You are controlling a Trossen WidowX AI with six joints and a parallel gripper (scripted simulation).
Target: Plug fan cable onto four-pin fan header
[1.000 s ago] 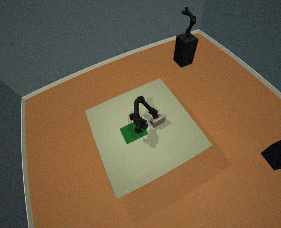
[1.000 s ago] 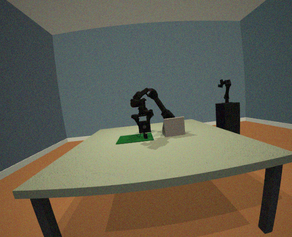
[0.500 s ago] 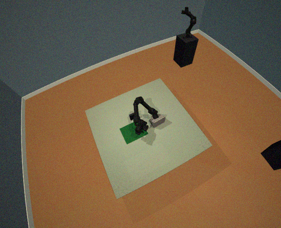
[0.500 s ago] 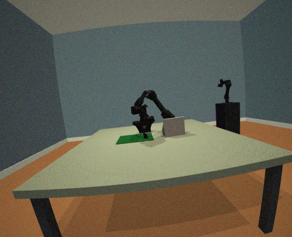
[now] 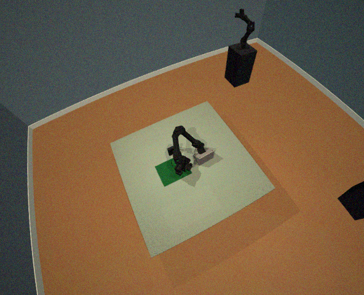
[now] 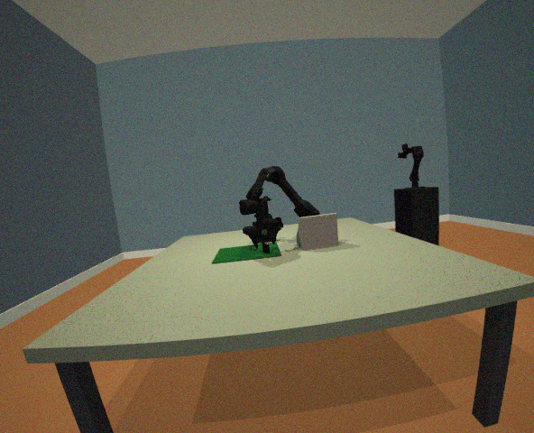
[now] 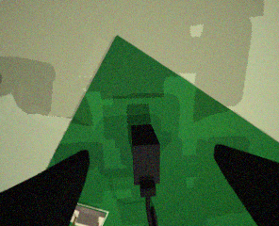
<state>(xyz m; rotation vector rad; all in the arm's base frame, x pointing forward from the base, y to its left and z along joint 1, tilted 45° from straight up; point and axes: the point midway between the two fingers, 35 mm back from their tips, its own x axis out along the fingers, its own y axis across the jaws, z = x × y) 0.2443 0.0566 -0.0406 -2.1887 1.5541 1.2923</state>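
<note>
My gripper tip is now 10 mm to the left of the dark fan plug and 10 mm above it. From my gripper tip the other things lie so: white header: 110 mm to the right, 40 mm below; then green board: 90 mm ahead, 60 mm to the right, 50 mm below; then black fan: 230 mm to the right, 20 mm above.
</note>
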